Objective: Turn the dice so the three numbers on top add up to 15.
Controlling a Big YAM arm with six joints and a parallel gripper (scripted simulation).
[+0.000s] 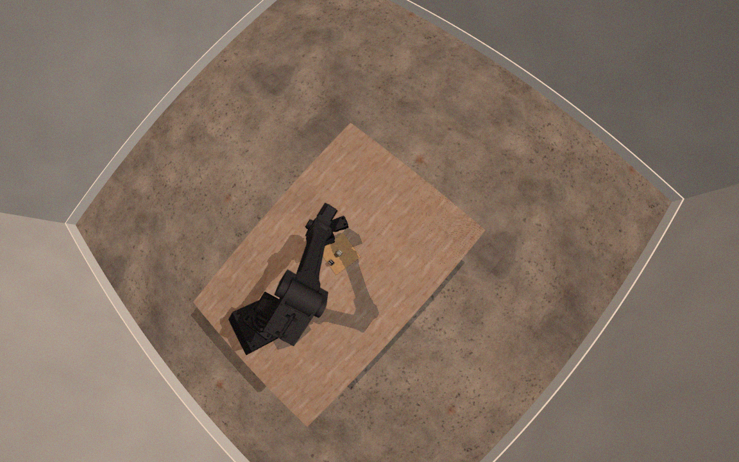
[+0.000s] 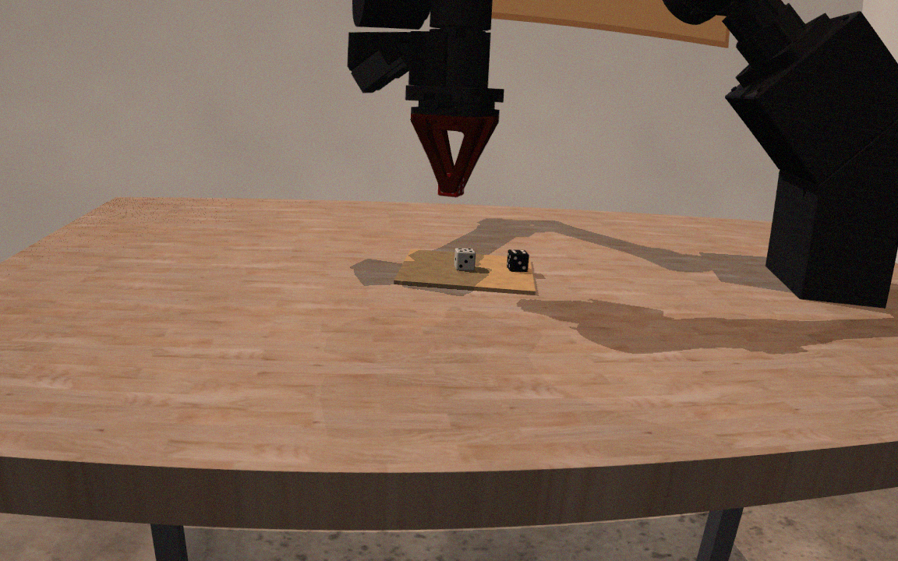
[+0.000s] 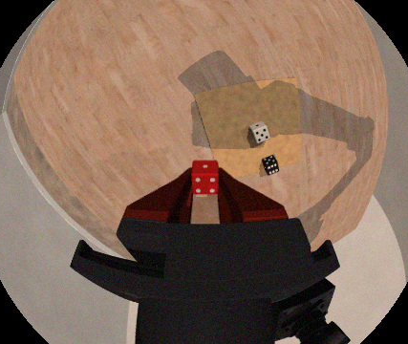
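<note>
Right now the white die is 50 mm behind my hand, 60 mm to the right of it and 90 mm below it. Also, from my hand: tan mat (50 mm behind, 50 mm to the right, 100 mm below); then red die (right at my hand); then black die (100 mm behind, 40 mm to the right, 90 mm below).
</note>
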